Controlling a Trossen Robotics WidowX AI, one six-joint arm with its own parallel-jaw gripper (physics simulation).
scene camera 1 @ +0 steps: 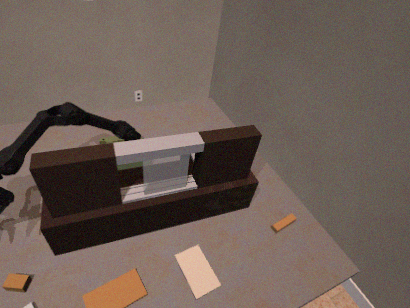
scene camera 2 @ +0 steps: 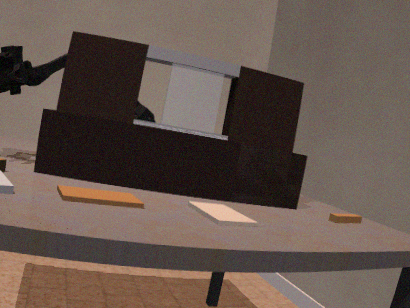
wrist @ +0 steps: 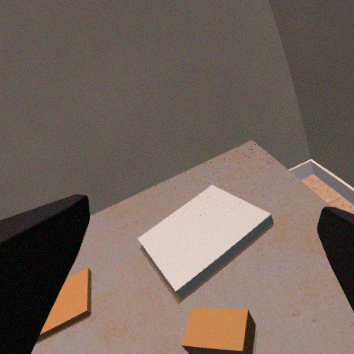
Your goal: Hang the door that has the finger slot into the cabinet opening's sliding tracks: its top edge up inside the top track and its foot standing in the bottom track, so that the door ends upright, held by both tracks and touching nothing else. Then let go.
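Frame: origin at the arm's base, x right, y ahead, z up, level; centimetres.
Where they show: gripper, between the fingertips: [wrist: 205, 213].
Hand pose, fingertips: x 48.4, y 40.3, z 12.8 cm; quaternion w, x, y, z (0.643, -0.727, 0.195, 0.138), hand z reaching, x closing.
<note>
Things, the pixels of their top centre, and the offset from my fingertips. "pt": a spot on its surface instead.
- dark cabinet, a spot on its surface: [scene camera 2: 170, 160] [scene camera 1: 157, 217] pt dx -50.2, dy +0.9, dz -12.1 cm
- pale top track, centre of its top: [scene camera 2: 193, 56] [scene camera 1: 160, 143] dx -52.6, dy -5.2, dz +17.1 cm
- bottom track, centre of its top: [scene camera 2: 180, 127] [scene camera 1: 159, 187] dx -52.6, dy -5.2, dz -3.1 cm
- grey-blue panel, centre of its top: [scene camera 2: 198, 66] [scene camera 1: 166, 151] dx -54.3, dy -3.9, dz +14.4 cm
- white board, centre of its top: [wrist: 197, 227] dx -4.5, dy +24.2, dz -19.2 cm
- orange board, centre of its top: [wrist: 41, 310] [scene camera 2: 99, 194] [scene camera 1: 115, 294] dx -32.1, dy +19.5, dz -19.8 cm
- pale board, centre of its top: [scene camera 2: 221, 211] [scene camera 1: 197, 269] dx -59.1, dy +20.3, dz -19.9 cm
The dark cabinet [scene camera 1: 155, 220] [scene camera 2: 170, 160] has a pale top track [scene camera 1: 160, 146] [scene camera 2: 192, 59] and a bottom track [scene camera 1: 131, 195] [scene camera 2: 180, 130]. A grey-blue panel [scene camera 1: 167, 175] [scene camera 2: 192, 97] stands upright in the opening, towards its right side. A lighter strip shows near its top; I cannot tell whether this is a finger slot. A green piece [scene camera 1: 111, 141] with a small dark mark shows behind the cabinet; whether it is the door is unclear. A white board [wrist: 205, 237] lies on the table, with no slot visible. My gripper [wrist: 205, 213] is open and empty, behind the cabinet.
An orange board [scene camera 1: 116, 290] [scene camera 2: 100, 196], a pale board [scene camera 1: 198, 271] [scene camera 2: 222, 212] and an orange block [scene camera 1: 284, 223] [scene camera 2: 345, 218] lie before the cabinet. Another orange block [scene camera 1: 17, 282] lies at left. The wrist view shows an orange block [wrist: 216, 329] and part of an orange board [wrist: 72, 300].
</note>
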